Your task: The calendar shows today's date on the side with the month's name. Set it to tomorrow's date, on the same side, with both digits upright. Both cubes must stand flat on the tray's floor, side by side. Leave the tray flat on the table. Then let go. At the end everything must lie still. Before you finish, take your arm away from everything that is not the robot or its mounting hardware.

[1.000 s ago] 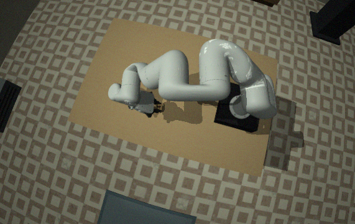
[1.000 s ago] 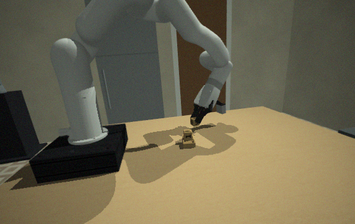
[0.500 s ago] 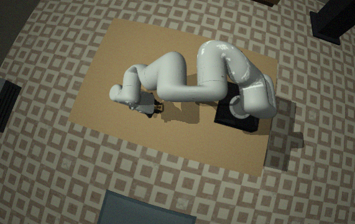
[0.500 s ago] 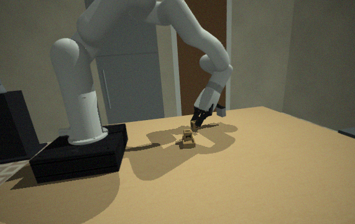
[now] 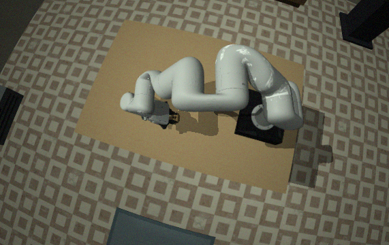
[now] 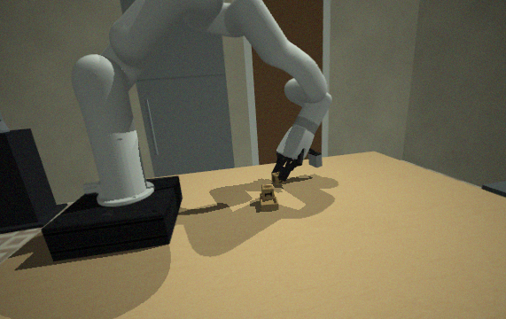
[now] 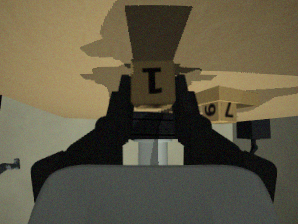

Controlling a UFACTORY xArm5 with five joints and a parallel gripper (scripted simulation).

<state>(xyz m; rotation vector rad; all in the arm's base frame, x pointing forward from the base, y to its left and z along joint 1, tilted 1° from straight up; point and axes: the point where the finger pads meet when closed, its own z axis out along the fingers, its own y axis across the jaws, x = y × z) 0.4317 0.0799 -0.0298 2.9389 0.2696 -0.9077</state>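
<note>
My gripper is now 2 cm above the wooden date cube and 1 cm past it. Round my hand: wooden calendar tray 12 cm to the right, 8 cm behind, 3 cm below.
</note>
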